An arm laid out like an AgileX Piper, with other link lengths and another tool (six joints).
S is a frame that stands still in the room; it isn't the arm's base.
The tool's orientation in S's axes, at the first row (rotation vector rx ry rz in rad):
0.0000, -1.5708, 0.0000
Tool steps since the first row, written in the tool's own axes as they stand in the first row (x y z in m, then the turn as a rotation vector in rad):
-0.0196, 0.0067, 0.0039, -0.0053, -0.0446, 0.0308
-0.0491, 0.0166, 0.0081, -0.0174, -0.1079, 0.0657
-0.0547, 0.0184, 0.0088, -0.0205, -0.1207, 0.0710
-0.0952, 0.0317, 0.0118, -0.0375, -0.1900, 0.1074
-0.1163, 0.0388, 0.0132, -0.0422, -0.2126, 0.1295
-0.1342, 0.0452, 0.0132, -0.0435, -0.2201, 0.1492
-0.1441, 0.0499, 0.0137, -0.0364, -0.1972, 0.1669
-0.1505, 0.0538, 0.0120, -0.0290, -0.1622, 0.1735
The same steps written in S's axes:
-0.0039, 0.0067, -0.0196, -0.0308, -0.0446, -0.0053
-0.0081, 0.0166, -0.0491, -0.0657, -0.1079, -0.0174
-0.0088, 0.0184, -0.0547, -0.0710, -0.1207, -0.0205
-0.0118, 0.0317, -0.0952, -0.1074, -0.1900, -0.0375
-0.0132, 0.0388, -0.1163, -0.1295, -0.2126, -0.0422
-0.0132, 0.0452, -0.1342, -0.1492, -0.2201, -0.0435
-0.0137, 0.0499, -0.1441, -0.1669, -0.1972, -0.0364
-0.0120, 0.0538, -0.1505, -0.1735, -0.1622, -0.0290

